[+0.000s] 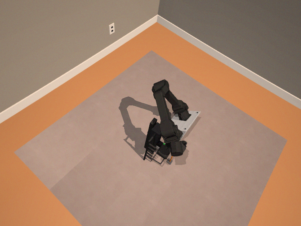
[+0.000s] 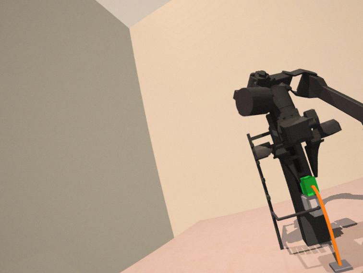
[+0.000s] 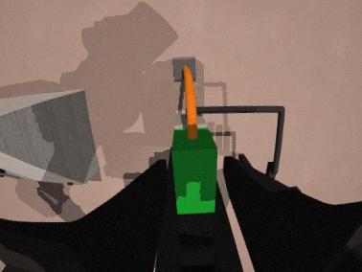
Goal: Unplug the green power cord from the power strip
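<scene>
The green plug lies 1 cm ahead of my gripper tip and 3 cm to the right of it. The rest, counted from my gripper tip: thin black rack frame (10 cm ahead, 8 cm to the right, 1 cm below); grey pad (1 cm behind, 5 cm to the left, 16 cm below).
</scene>
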